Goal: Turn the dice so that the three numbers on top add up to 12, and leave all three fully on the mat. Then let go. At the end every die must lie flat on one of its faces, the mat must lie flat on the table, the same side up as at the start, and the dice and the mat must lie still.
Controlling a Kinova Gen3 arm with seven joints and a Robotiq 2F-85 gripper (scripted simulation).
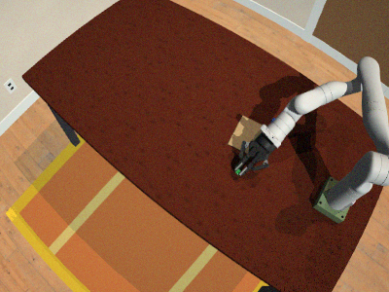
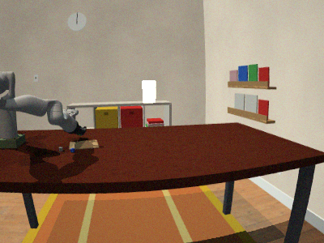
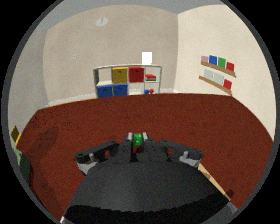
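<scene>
My gripper is now 140 mm to the left of the tan mat, 50 mm short of it and 30 mm above it. From my hand the other things lie so: white die: 240 mm to the right, 30 mm behind, 20 mm below; then green die: 10 mm to the left, 10 mm below; then blue die: 260 mm to the right, 30 mm ahead, 20 mm below.
</scene>
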